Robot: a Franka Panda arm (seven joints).
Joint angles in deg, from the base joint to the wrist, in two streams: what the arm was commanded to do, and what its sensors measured. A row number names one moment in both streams.
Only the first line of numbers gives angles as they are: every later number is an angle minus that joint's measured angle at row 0.
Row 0, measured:
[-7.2, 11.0, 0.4, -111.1, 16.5, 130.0, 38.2]
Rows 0 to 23, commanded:
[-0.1, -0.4, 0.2, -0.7, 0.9, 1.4, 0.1]
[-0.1, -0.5, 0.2, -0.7, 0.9, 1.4, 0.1]
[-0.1, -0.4, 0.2, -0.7, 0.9, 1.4, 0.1]
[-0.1, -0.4, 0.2, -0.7, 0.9, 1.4, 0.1]
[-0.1, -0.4, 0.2, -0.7, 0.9, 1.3, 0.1]
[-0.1, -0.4, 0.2, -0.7, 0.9, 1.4, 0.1]
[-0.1, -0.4, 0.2, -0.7, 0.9, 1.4, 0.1]
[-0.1, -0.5, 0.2, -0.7, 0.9, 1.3, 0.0]
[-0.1, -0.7, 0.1, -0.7, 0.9, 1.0, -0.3]
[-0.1, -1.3, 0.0, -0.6, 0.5, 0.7, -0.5]
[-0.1, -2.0, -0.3, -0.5, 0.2, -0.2, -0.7]
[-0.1, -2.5, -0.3, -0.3, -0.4, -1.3, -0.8]
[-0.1, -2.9, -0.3, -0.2, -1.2, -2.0, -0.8]
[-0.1, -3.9, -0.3, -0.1, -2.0, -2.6, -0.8]
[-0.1, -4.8, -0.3, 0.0, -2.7, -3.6, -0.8]
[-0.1, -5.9, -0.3, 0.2, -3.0, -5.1, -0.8]
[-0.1, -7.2, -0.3, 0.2, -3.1, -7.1, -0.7]
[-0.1, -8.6, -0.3, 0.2, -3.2, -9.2, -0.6]
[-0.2, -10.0, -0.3, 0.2, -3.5, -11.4, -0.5]
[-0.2, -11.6, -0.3, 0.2, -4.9, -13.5, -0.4]
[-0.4, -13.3, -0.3, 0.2, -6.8, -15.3, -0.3]
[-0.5, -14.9, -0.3, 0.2, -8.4, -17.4, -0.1]
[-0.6, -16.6, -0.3, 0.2, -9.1, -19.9, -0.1]
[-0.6, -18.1, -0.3, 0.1, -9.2, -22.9, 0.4]
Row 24, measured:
[-0.3, -12.8, -0.3, 0.8, -7.0, -16.0, -0.2]
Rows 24 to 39, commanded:
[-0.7, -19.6, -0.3, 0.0, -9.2, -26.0, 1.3]
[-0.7, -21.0, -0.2, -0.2, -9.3, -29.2, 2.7]
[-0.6, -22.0, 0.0, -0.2, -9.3, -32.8, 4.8]
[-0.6, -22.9, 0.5, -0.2, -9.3, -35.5, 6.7]
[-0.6, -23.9, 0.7, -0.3, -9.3, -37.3, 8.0]
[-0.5, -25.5, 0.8, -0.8, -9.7, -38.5, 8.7]
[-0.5, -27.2, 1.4, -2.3, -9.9, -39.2, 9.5]
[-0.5, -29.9, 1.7, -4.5, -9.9, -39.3, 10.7]
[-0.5, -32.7, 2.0, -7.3, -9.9, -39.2, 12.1]
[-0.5, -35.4, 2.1, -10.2, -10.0, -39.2, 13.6]
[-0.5, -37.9, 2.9, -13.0, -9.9, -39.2, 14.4]
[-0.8, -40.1, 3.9, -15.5, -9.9, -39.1, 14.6]
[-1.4, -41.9, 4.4, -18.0, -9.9, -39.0, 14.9]
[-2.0, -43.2, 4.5, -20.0, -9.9, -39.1, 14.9]
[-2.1, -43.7, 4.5, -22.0, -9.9, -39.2, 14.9]
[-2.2, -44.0, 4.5, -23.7, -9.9, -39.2, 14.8]
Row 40, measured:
[-0.7, -39.9, 3.5, -16.5, -8.7, -39.6, 14.1]
